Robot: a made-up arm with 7 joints. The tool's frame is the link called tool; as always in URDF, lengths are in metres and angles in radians. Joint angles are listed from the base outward.
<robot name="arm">
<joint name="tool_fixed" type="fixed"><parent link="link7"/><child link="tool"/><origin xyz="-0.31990 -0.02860 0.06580" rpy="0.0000 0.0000 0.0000"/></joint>
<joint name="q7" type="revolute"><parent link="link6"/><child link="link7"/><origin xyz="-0.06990 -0.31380 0.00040" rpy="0.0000 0.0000 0.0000"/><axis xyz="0 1 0"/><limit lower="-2.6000" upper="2.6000"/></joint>
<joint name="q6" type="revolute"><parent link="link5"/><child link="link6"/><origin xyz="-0.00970 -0.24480 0.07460" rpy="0.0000 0.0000 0.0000"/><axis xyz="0 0 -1"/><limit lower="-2.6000" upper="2.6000"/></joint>
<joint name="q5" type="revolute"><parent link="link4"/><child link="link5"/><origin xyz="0.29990 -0.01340 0.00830" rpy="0.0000 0.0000 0.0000"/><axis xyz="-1 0 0"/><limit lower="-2.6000" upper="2.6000"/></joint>
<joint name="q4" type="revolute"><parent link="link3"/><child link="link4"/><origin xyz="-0.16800 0.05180 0.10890" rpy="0.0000 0.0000 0.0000"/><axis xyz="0 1 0"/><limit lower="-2.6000" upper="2.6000"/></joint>
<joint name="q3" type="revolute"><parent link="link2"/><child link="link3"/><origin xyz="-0.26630 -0.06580 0.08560" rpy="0.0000 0.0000 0.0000"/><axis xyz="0 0 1"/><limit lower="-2.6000" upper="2.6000"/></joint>
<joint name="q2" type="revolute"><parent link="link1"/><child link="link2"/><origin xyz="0.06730 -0.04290 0.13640" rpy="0.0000 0.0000 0.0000"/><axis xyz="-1 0 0"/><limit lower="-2.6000" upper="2.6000"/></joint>
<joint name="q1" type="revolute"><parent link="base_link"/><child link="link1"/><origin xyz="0.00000 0.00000 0.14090" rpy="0.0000 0.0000 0.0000"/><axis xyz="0 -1 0"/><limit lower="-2.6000" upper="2.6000"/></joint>
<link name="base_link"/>
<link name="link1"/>
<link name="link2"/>
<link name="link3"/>
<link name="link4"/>
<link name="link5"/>
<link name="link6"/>
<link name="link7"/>
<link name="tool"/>
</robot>
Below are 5 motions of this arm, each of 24 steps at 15 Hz.
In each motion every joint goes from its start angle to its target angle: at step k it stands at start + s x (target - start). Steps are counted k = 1, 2, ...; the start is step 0. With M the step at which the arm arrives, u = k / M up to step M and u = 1 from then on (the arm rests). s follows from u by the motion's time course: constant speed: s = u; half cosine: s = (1 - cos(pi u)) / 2; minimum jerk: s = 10 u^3 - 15 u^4 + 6 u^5.
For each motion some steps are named. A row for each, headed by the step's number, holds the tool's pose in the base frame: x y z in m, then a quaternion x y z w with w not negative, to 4 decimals.
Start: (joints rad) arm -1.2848 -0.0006 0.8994 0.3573 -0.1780 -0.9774 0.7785
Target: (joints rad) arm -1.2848 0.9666 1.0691 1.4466 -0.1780 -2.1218 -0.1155
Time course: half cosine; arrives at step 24
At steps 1, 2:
1: 0.5264 -0.2644 -0.2422 0.2880 0.5968 0.7333 0.1522
2: 0.5198 -0.2568 -0.2471 0.2906 0.5964 0.7345 0.1429

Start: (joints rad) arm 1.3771 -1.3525 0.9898 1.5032 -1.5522 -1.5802 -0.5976
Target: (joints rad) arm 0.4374 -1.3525 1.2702 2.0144 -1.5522 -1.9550 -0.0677
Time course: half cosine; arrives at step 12
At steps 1, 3, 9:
1: 0.4416 0.2855 -0.6295 0.6235 -0.0530 0.7777 0.0602
3: 0.3991 0.2530 -0.6729 0.6302 -0.0425 0.7717 0.0741
9: 0.0913 0.0650 -0.8085 0.6642 0.0419 0.7367 0.1196

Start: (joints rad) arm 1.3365 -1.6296 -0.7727 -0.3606 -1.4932 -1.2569 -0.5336
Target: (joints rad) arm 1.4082 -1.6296 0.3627 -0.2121 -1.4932 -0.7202 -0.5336
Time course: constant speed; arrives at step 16
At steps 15, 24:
15: -0.1709 0.4338 0.1959 -0.7371 0.2209 -0.4799 0.4214
24: -0.1834 0.4390 0.1688 -0.7256 0.1983 -0.5129 0.4136

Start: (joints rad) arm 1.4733 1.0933 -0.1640 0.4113 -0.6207 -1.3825 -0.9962
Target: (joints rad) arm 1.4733 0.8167 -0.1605 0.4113 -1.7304 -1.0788 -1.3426
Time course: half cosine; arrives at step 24
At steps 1, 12, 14, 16, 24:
1: -0.3246 -0.6624 0.0782 -0.2176 -0.7558 0.4082 0.4636
12: 0.1139 -0.5724 -0.0051 0.0588 -0.8988 0.3954 0.1798
14: 0.2098 -0.5001 -0.0075 0.1364 -0.9108 0.3753 0.1045
16: 0.2853 -0.4187 -0.0024 0.2089 -0.9122 0.3507 0.0356
24: 0.3903 -0.2199 0.0289 -0.3563 0.8848 -0.2832 0.0997

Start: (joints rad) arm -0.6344 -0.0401 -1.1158 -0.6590 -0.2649 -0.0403 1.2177
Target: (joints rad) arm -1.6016 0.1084 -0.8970 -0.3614 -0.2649 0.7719 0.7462
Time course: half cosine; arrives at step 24
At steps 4, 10, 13, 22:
4: -0.2543 -0.2441 1.1504 0.0726 0.4738 -0.4639 0.7450
10: 0.0129 -0.1683 1.1380 0.0242 0.5081 -0.5445 0.6669
13: 0.1886 -0.1128 1.0875 -0.0300 0.5244 -0.5935 0.6098
22: 0.5287 0.0112 0.8496 -0.2053 0.5387 -0.6653 0.4743

